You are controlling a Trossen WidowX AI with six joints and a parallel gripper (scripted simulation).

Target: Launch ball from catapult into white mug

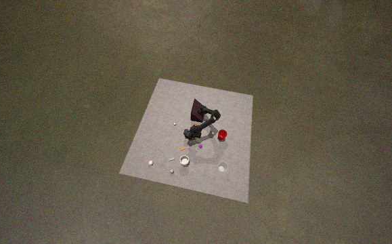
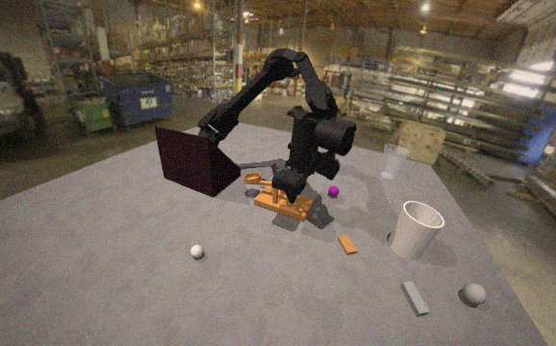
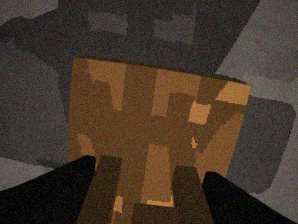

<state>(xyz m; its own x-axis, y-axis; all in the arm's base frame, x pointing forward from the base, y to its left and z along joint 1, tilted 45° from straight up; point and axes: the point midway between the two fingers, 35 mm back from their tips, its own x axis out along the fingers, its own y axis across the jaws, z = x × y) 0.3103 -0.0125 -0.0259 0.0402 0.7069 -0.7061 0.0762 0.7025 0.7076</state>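
Now: gripper tip 90 mm short of the purple ball, 110 mm to the right of it and 20 mm above it. The rest, counted from my gripper tip: orange block 150 mm ahead, 80 mm to the right, 30 mm below; then white ball 130 mm behind, 230 mm to the right, 20 mm below; then catapult 60 mm behind, 30 mm to the left, 20 mm above.
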